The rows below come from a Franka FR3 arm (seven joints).
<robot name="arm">
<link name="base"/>
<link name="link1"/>
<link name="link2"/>
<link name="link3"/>
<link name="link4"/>
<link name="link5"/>
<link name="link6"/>
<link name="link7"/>
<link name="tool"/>
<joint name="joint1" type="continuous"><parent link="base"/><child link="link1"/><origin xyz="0 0 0.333" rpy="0 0 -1.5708"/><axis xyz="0 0 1"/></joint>
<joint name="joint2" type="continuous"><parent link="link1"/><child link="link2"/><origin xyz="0 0 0" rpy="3.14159 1.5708 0"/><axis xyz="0 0 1"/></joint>
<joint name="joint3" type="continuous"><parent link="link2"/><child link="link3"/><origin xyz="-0.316 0 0" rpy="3.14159 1.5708 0"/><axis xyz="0 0 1"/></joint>
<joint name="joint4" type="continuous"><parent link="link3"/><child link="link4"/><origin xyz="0 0.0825 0" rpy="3.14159 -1.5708 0"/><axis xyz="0 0 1"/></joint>
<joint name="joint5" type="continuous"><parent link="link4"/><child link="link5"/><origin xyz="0.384 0.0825 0" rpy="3.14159 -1.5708 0"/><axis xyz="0 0 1"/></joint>
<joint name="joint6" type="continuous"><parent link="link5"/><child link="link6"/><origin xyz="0 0 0" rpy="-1.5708 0 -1.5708"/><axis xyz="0 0 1"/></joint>
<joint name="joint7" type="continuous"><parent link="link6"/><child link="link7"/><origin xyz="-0.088 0 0" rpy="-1.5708 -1.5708 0"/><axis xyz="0 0 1"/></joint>
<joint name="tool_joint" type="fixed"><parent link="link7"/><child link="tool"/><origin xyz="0 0 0.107" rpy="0 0 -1.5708"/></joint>
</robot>
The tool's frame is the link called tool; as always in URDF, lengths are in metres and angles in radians. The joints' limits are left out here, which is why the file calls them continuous.
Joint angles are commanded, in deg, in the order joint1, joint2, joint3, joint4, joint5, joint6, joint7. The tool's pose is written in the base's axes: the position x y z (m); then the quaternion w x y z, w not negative. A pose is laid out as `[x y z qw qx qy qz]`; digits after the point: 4 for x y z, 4 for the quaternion.
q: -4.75 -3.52 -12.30 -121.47 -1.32 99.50 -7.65
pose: [0.4681 -0.1467 0.4163 0.0300 -0.9840 0.0759 0.1582]
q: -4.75 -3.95 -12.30 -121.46 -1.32 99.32 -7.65
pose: [0.4671 -0.1465 0.4198 0.0303 -0.9844 0.0759 0.1559]
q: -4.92 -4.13 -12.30 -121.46 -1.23 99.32 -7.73
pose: [0.4665 -0.1478 0.4213 0.0314 -0.9846 0.0769 0.1542]
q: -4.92 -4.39 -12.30 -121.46 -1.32 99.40 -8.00
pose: [0.4662 -0.1479 0.4236 0.0308 -0.9852 0.0743 0.1513]
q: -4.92 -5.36 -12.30 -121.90 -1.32 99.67 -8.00
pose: [0.4635 -0.1474 0.4285 0.0311 -0.9863 0.0740 0.1444]
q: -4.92 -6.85 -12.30 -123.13 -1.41 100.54 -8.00
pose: [0.4583 -0.1462 0.4323 0.0310 -0.9877 0.0732 0.1347]
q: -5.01 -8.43 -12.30 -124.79 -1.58 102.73 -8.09
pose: [0.4537 -0.1461 0.4347 0.0288 -0.9901 0.0722 0.1168]
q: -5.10 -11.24 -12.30 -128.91 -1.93 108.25 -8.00
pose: [0.4447 -0.1443 0.4316 0.0234 -0.9939 0.0713 0.0810]
